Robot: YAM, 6 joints.
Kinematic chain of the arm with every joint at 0, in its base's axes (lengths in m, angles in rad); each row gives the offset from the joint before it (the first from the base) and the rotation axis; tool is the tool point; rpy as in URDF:
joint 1: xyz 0 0 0.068 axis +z
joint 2: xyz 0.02 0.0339 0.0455 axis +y
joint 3: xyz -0.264 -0.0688 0 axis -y
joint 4: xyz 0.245 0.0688 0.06 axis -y
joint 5: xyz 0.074 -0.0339 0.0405 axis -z
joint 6: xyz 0.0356 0 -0.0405 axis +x
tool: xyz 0 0 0 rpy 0 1.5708 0
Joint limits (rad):
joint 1: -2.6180..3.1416
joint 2: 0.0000..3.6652
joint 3: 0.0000..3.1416
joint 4: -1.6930..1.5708
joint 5: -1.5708..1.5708
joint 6: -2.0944..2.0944
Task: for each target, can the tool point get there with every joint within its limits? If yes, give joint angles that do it. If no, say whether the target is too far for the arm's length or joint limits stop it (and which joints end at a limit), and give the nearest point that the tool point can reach.
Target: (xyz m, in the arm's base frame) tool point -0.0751 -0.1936 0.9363
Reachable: no: too far | nearest point -0.0576 -0.1484 0.7237 | short by 0.218 m
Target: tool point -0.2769 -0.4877 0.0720
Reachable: yes | joints -2.1479 2.8165 2.3629 -0.5804 -1.2773 -0.4382
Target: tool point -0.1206 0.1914 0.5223
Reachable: yes | joints 2.0079 1.2299 1.3158 0.8883 -0.9147 -1.6399
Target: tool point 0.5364 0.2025 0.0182
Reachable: yes | joints 0.4210 3.0031 2.1645 0.9634 1.3115 -1.6047
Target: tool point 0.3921 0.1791 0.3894
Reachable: yes | joints 0.4245 1.9740 2.1776 -0.9603 -0.0470 0.6284
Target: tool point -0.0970 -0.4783 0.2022
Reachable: yes | joints -1.8345 2.1914 1.4590 0.6574 -1.0576 -0.1284
